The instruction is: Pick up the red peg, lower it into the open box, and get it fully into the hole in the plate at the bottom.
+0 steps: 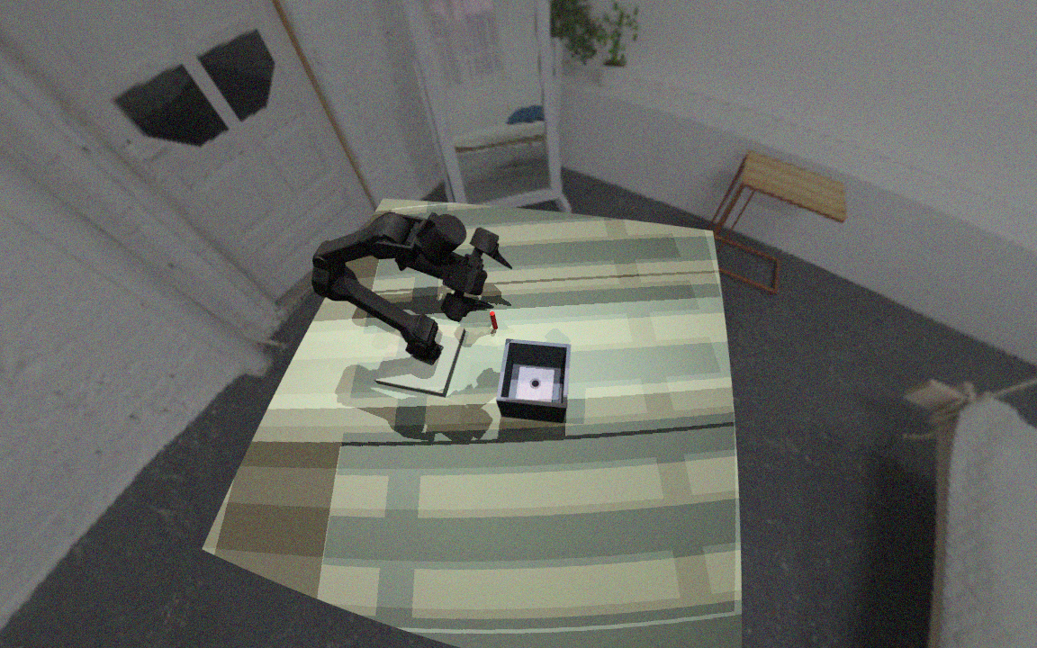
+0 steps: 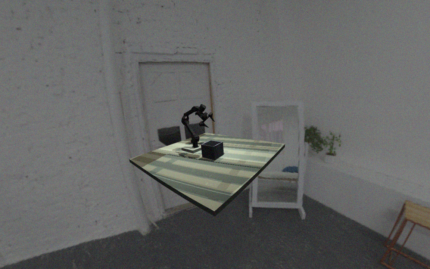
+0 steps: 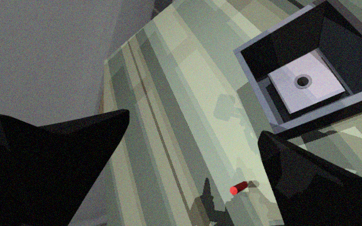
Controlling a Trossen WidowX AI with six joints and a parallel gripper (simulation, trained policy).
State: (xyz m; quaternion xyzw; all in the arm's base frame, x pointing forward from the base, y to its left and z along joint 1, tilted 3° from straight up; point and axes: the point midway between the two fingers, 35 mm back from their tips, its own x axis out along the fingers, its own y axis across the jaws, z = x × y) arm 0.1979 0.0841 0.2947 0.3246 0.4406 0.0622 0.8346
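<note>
The red peg lies 26 cm below my gripper tip, 8 cm behind it and 5 cm to the left of it. The rest, counted from my gripper tip: pale plate (25 cm below, 11 cm ahead, 9 cm to the right).
</note>
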